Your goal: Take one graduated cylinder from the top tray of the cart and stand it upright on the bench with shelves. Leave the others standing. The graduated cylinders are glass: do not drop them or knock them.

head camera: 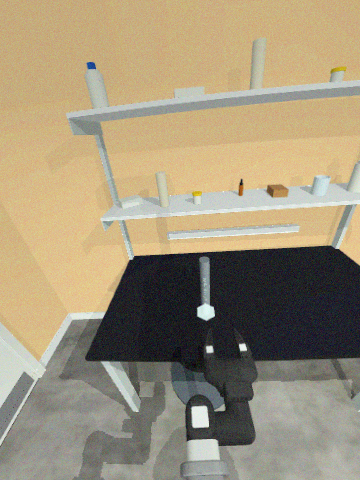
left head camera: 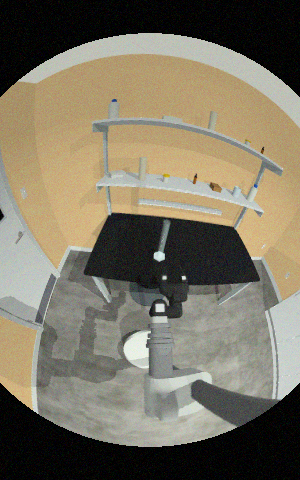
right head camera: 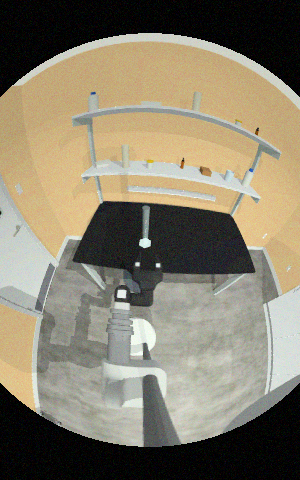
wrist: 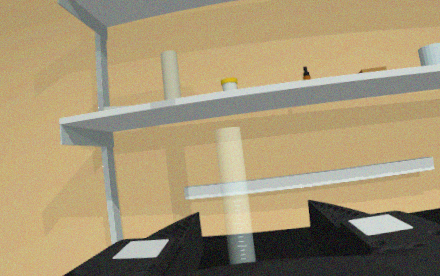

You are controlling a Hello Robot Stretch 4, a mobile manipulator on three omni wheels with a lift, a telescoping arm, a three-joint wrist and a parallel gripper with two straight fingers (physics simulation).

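A clear graduated cylinder stands upright on its pale hexagonal base on the black top of the bench, left of the middle. My gripper is open and empty, at the bench's front edge, on the near side of the cylinder and apart from it. In the wrist view the cylinder shows beyond the fingers, left of centre in the gap; its base is hidden there. The cart does not show.
A lower shelf above the back of the bench holds a tall beige cylinder, a yellow-lidded jar, a brown box and a beaker. An upper shelf holds a blue-capped bottle. A rail runs along the wall.
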